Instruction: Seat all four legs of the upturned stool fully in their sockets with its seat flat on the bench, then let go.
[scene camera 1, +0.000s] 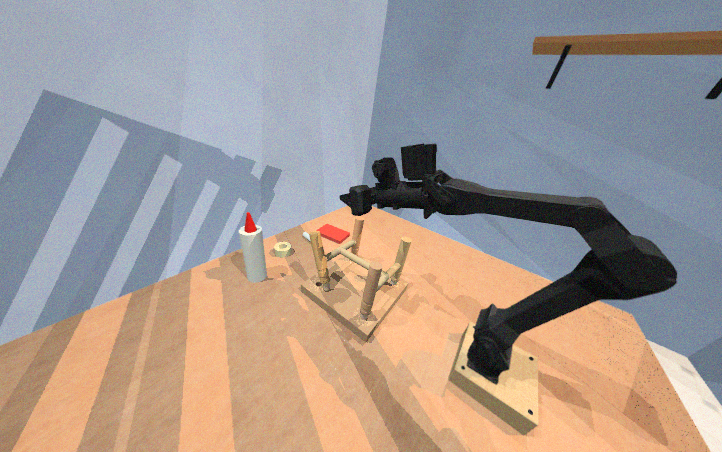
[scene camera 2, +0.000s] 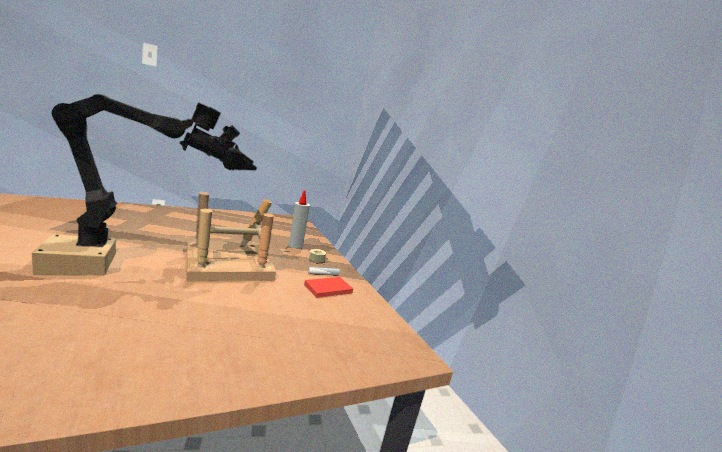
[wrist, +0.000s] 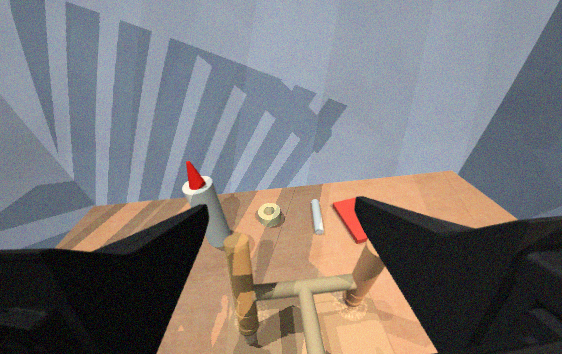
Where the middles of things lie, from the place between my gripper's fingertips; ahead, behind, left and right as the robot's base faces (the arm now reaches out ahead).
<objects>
The glue bottle with red tip (scene camera 2: 301, 210) is 240 mm ahead of my hand, 160 mm to the left of it and 220 mm below it. The rest, counted from my hand: red block (scene camera 2: 324, 287) 240 mm ahead, 230 mm to the right, 330 mm below.
</objects>
